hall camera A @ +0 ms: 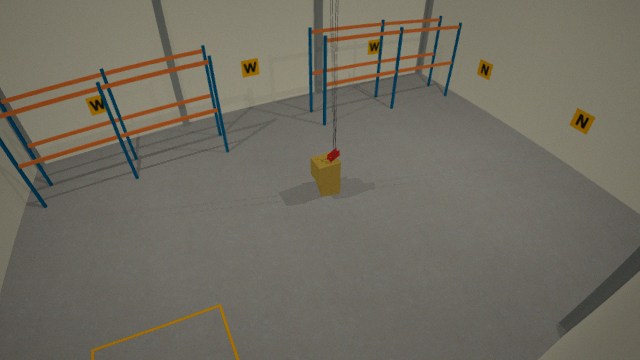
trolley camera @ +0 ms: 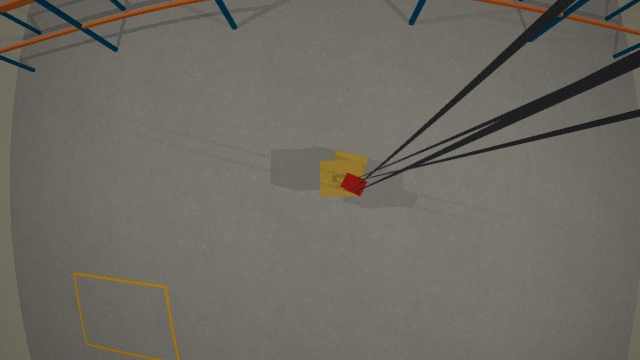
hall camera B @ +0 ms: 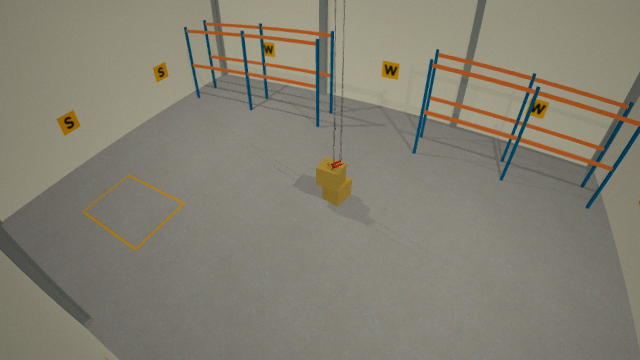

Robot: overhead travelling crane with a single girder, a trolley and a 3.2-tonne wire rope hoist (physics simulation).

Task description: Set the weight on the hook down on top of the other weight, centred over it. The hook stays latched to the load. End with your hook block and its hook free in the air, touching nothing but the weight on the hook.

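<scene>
The upper yellow weight (hall camera A: 316,168) (hall camera B: 330,176) (trolley camera: 329,169) is over the other yellow weight (hall camera A: 330,189) (hall camera B: 338,195) (trolley camera: 351,155). It is offset to the left in hall camera B; the lower weight is turned differently and shows past its upper edge in the trolley view. Contact between them looks likely, but no clear seam shows. My red hook block (hall camera A: 333,155) (hall camera B: 336,164) (trolley camera: 353,184) is tipped far over, low above the upper weight's top, right of its lug in the trolley view. Whether the block touches that top I cannot tell. The hook is mostly hidden and appears latched to the upper weight.
Blue and orange racks (hall camera A: 325,80) (hall camera B: 317,82) stand along the W wall, with another rack (hall camera A: 117,130) (hall camera B: 520,134) on the other side. A yellow marked rectangle (hall camera A: 156,327) (hall camera B: 109,193) (trolley camera: 120,280) is on the floor. Dark ropes cross the trolley view from the upper right.
</scene>
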